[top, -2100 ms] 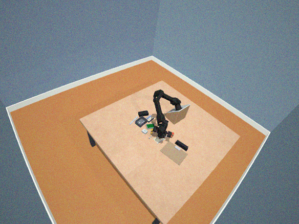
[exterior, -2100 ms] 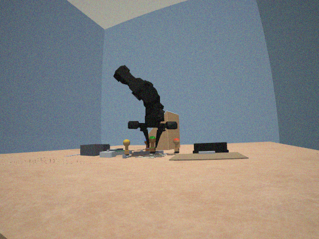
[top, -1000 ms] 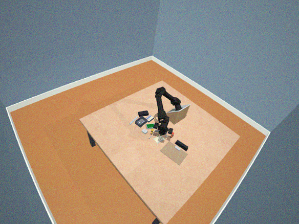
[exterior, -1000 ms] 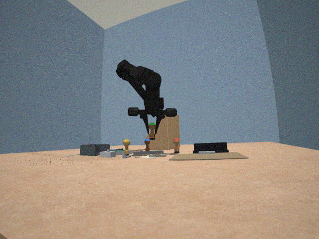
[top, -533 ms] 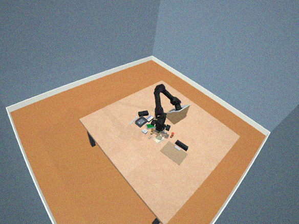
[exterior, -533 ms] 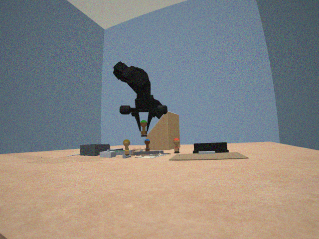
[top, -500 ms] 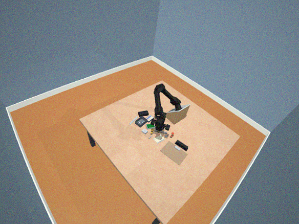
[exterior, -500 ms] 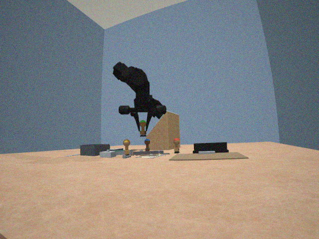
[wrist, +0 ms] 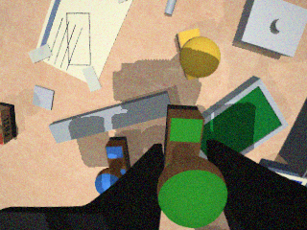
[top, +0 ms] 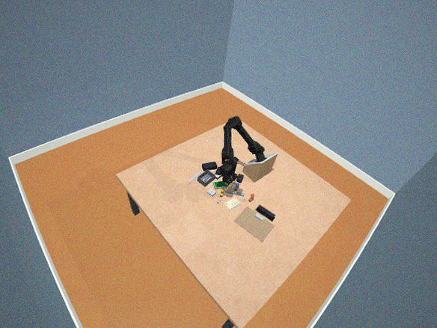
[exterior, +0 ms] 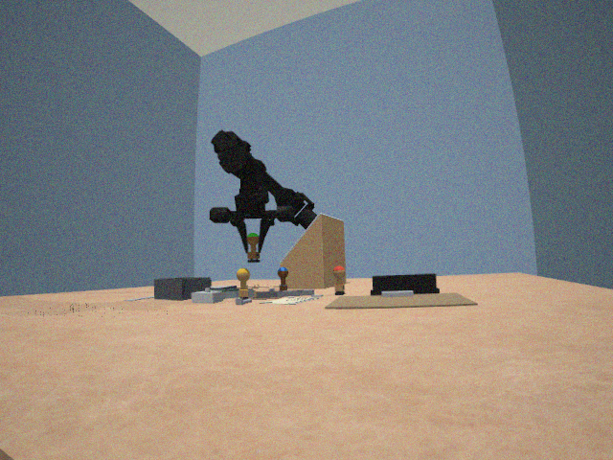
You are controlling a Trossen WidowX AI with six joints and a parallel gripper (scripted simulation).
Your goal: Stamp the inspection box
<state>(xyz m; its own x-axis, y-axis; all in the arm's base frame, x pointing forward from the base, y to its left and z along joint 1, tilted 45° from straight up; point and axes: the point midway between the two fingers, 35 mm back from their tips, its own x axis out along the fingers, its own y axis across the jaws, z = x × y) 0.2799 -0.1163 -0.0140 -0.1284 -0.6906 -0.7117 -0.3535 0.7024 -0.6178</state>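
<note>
Right now the blue stamp pad tin is 15 cm to the right of my gripper tip, 9 cm below it and 9 cm behind it. Round my gripper tip: green ink pad (10 cm below, 7 cm to the right, 1 cm behind); green-knobbed stamp (right at my gripper tip); yellow-knobbed stamp (8 cm below, 5 cm ahead).
</note>
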